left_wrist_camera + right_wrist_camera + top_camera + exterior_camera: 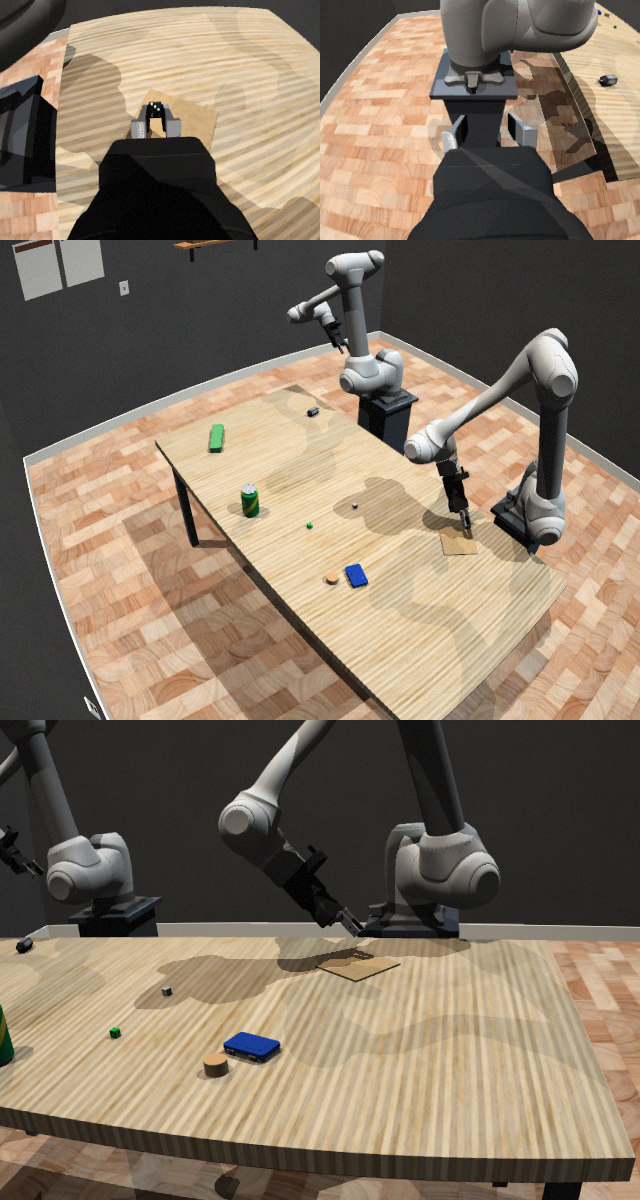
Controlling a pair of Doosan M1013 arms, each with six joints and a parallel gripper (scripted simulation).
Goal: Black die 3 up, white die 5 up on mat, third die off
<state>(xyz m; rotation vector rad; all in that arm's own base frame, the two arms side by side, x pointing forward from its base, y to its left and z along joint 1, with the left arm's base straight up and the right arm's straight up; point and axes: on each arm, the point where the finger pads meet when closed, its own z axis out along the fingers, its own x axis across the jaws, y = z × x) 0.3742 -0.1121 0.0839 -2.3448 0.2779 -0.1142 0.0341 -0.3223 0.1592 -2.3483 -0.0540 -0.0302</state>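
Now: the tan mat 8 cm below my left hand, 3 cm ahead of it and 1 cm to the left of it. From my left hand the other things lie so: black die: 2 cm to the left, 1 cm below; blue case: 46 cm ahead, 7 cm below, 5 cm to the right; white die: 35 cm to the right, 27 cm ahead, 8 cm below.
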